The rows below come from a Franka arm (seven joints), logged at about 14 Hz.
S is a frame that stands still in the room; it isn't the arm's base.
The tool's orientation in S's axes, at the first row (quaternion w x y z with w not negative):
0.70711, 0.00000, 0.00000, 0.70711
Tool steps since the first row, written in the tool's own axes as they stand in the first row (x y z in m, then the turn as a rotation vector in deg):
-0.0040, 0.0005, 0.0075, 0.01, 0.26, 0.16
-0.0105, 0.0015, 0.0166, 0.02, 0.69, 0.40
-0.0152, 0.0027, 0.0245, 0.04, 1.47, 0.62
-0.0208, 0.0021, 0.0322, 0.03, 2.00, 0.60
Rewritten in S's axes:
-0.0005, -0.0040, 0.0075, -0.26, 0.01, 0.16
-0.0015, -0.0105, 0.0166, -0.69, 0.02, 0.40
-0.0027, -0.0152, 0.0245, -1.47, 0.04, 0.62
-0.0021, -0.0208, 0.0322, -2.00, 0.03, 0.60

